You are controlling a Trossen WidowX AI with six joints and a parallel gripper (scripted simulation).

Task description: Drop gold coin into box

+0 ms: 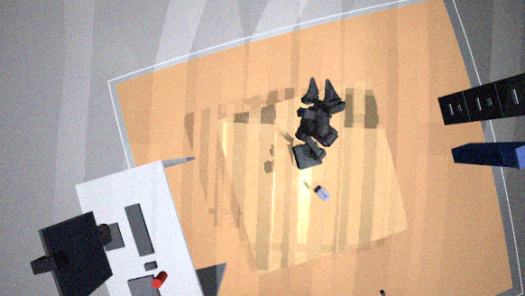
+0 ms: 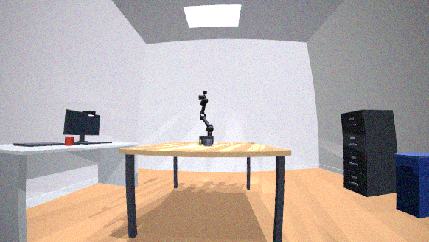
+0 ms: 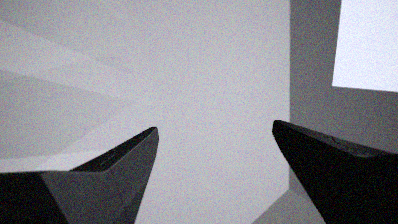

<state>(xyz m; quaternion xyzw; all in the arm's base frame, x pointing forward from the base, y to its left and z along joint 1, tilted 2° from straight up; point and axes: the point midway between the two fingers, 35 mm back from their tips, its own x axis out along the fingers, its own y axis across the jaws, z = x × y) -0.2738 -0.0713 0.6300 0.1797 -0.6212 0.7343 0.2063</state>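
Right now the gold coin is 55 cm ahead of my gripper tip, 3 cm to the right of it and 71 cm below it.
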